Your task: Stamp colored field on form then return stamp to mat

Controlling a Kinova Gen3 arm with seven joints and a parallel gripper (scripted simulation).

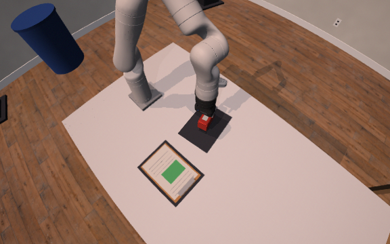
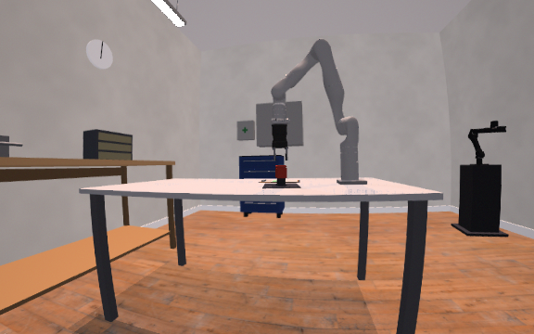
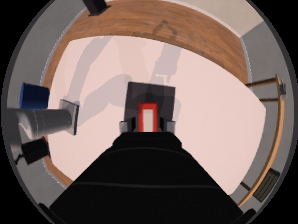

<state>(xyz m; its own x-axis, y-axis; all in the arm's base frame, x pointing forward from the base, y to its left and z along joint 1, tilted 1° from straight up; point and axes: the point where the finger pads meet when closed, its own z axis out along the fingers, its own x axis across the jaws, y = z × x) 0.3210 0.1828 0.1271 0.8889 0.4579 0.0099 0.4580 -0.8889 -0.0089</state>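
The red stamp is 90 mm below my hand. Also, from my hand: dark mat (140 mm below); form (260 mm to the right, 140 mm below, 110 mm ahead).
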